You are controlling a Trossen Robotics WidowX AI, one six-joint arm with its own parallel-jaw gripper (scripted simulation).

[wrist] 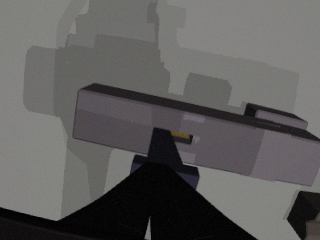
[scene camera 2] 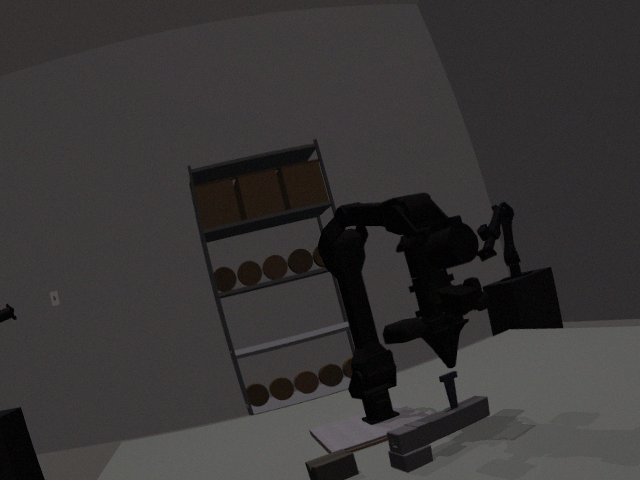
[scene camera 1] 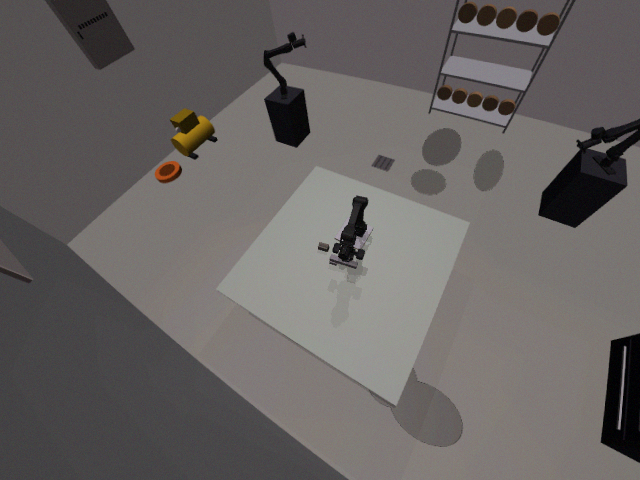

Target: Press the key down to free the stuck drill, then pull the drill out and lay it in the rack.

Observation:
My gripper (scene camera 2: 451, 367) is shut and holds nothing. Further things: a dark t-shaped piece (wrist: 163, 149).
My gripper is seen too in the wrist view (wrist: 154, 173).

